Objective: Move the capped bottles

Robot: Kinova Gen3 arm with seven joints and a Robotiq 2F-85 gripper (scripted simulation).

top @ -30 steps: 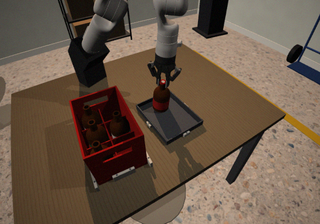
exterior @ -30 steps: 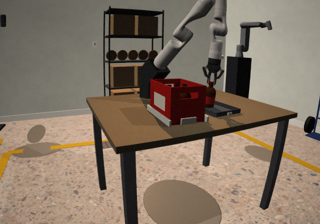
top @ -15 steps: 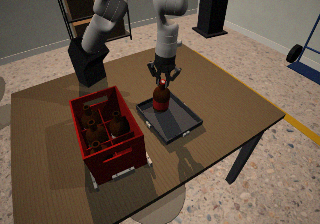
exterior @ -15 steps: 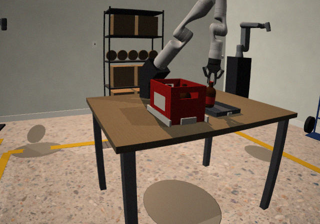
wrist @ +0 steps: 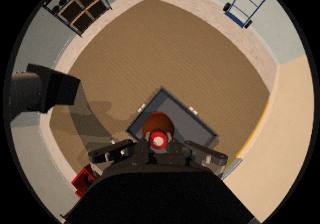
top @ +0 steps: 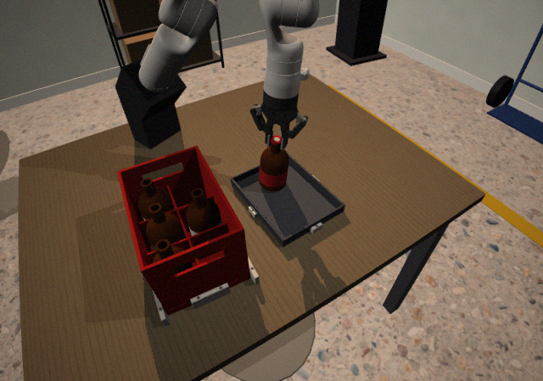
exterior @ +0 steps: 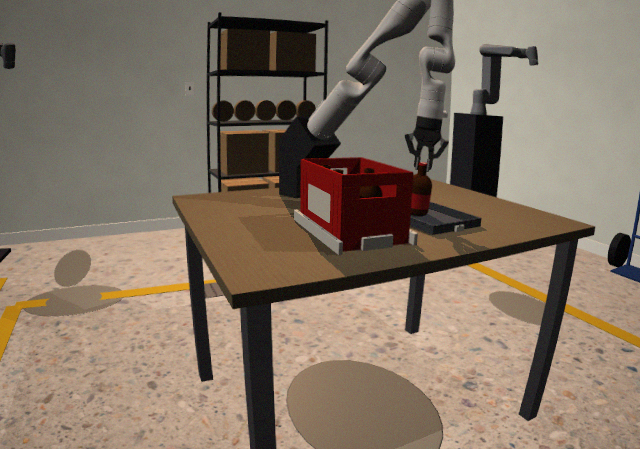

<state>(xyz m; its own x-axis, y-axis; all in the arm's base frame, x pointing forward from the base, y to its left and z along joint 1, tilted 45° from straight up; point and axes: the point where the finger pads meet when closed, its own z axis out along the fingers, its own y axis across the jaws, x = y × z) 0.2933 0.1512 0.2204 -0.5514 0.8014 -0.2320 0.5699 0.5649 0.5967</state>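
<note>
My hand is 7 cm above the glass bottle and 1 cm past it. Round my hand: red crate 27 cm to the right, 9 cm ahead, 8 cm below; then dark grey tray 15 cm below, 5 cm ahead.
</note>
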